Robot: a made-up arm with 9 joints.
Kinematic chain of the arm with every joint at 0, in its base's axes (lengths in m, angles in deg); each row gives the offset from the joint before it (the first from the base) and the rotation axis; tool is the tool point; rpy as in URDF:
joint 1: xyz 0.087 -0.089 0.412 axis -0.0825 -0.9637 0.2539
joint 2: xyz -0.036 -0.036 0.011 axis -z
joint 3: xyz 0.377 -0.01 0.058 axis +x
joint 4: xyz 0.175 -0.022 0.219 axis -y
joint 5: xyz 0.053 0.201 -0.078 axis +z
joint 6: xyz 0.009 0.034 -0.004 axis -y
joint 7: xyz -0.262 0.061 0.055 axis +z
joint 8: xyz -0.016 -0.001 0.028 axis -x
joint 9: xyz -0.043 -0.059 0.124 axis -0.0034 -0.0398 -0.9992
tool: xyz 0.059 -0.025 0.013 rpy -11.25 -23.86 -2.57
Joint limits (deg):
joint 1: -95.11..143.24
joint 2: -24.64..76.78
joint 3: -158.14..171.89
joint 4: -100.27..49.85
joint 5: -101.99..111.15
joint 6: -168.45..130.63
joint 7: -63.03..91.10
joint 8: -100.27..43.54
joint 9: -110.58..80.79
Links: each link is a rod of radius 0.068 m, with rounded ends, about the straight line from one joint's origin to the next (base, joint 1, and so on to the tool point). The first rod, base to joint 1, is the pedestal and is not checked.
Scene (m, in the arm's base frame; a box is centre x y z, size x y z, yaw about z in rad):
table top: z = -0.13
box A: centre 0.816 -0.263 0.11 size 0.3 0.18 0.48 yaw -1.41
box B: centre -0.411 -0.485 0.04 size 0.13 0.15 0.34 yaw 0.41
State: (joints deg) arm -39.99 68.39 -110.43 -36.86 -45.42 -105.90 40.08 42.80 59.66
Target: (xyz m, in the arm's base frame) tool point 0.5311 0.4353 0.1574
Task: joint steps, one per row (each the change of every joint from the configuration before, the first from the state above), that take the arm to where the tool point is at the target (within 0.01 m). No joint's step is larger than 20 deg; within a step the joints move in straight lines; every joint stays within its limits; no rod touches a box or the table.
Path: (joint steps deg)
1: 18.78 2.80 5.77 15.73 -2.73 -5.99 -4.04 -11.70 7.04
2: 18.79 2.79 5.77 15.74 -2.73 -5.98 -4.04 -11.70 7.05
3: 18.78 2.80 5.77 15.73 -2.73 -5.99 -4.04 -11.70 7.04
4: 5.50 -14.49 3.59 -12.53 19.22 -0.34 -2.40 5.12 -0.10
5: 5.50 -14.49 3.59 -12.54 19.22 -0.33 -2.39 5.12 -0.11
6: 5.50 -14.49 3.59 -12.53 19.21 -0.34 -2.39 5.12 -0.10
7: 5.50 -14.48 3.60 -12.53 19.22 -0.34 -2.40 5.12 -0.10
8: 5.50 -14.49 3.59 -12.54 19.21 -0.33 -2.39 5.12 -0.11
9: 5.50 -14.49 3.59 -12.53 19.22 -0.34 -2.39 5.12 -0.10
10: 5.50 -14.49 3.59 -12.53 19.22 -0.34 -2.39 5.12 -0.10
11: -18.87 0.00 13.74 2.24 -18.26 -0.06 8.88 0.00 -11.88
12: -18.87 0.00 13.75 2.24 -18.25 -0.07 8.89 0.00 -11.88
13: -18.87 0.00 13.75 2.25 -18.25 -0.06 8.88 0.00 -11.87

